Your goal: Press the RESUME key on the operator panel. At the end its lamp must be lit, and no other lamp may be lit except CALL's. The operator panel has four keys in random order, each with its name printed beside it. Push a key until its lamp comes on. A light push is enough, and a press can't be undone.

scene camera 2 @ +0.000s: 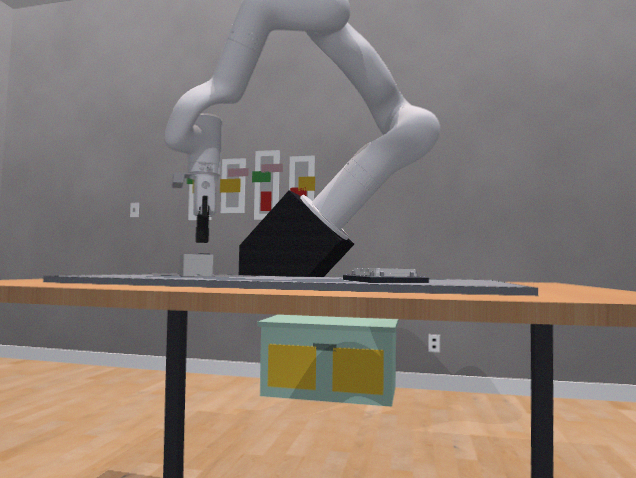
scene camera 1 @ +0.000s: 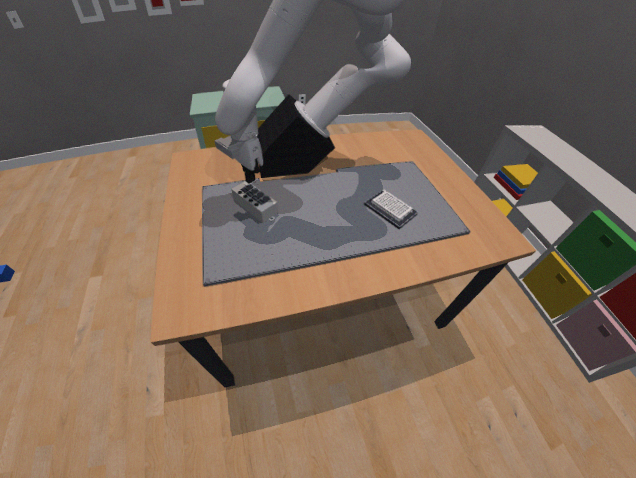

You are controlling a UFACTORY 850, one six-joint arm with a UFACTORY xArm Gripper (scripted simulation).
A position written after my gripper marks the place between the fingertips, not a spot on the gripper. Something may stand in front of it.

In view: my gripper [scene camera 2: 202,242] and an operator panel [scene camera 1: 263,211].
